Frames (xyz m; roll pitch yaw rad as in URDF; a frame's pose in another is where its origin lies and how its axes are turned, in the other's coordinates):
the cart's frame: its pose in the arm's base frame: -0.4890 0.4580 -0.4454 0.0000 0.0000 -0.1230
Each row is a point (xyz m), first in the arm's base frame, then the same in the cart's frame.
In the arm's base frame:
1: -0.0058 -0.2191 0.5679
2: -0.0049 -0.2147 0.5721
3: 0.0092 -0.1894 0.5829
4: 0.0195 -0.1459 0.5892
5: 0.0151 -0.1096 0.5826
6: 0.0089 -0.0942 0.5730
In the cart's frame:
1: 0.5626 -0.6127 1.0133
2: 0.5630 -0.6082 1.0175
3: 0.5739 -0.5814 1.0283
4: 0.5788 -0.5369 1.0346
5: 0.5699 -0.5015 1.0280
6: 0.5619 -0.4869 1.0184

